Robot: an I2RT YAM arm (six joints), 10 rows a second.
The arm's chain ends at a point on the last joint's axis. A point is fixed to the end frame.
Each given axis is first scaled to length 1.
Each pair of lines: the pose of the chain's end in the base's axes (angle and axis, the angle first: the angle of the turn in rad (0 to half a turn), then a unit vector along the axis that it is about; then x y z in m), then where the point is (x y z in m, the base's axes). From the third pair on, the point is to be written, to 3 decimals.
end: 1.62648, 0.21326, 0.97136, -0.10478, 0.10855, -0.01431, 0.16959
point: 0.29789 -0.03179 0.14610
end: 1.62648, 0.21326, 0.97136, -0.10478, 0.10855, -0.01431, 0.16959
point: 0.29789 -0.03179 0.14610
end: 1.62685, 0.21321, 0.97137, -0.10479, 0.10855, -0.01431, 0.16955
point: 0.298 -0.032 0.146
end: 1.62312, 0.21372, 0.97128, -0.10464, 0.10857, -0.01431, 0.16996
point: 0.298 -0.032 0.147
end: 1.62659, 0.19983, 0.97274, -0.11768, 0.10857, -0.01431, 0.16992
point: 0.298 -0.032 0.146
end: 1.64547, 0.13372, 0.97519, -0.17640, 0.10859, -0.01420, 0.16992
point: 0.297 -0.034 0.140
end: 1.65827, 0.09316, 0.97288, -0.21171, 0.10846, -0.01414, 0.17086
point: 0.296 -0.035 0.138
